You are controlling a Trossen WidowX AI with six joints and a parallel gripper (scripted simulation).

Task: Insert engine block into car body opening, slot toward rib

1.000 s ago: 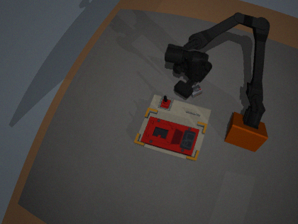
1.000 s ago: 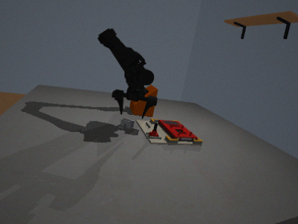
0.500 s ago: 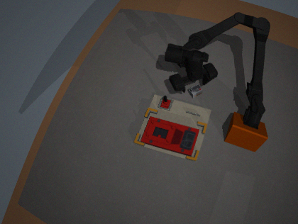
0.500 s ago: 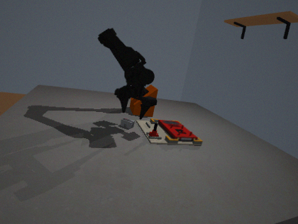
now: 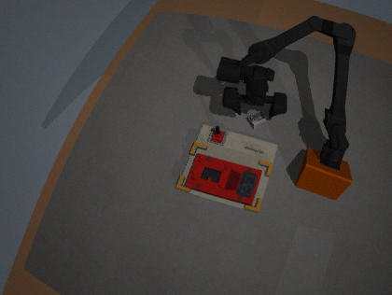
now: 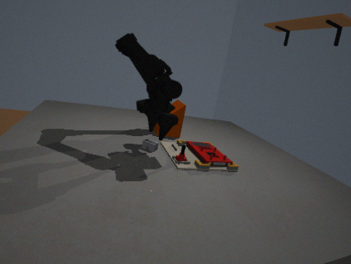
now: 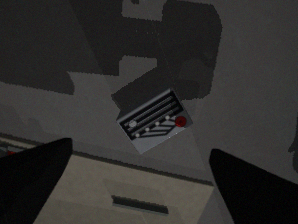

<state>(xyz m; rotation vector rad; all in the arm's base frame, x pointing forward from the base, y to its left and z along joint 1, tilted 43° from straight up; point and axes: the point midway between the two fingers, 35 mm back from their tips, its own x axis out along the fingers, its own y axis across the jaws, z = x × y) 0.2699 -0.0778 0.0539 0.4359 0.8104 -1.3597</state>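
My gripper tip is now 40 mm above the grey engine block and 20 mm to the left of it. From my gripper tip the other things lie so: stand: 90 mm to the left, 90 mm ahead, 20 mm below.
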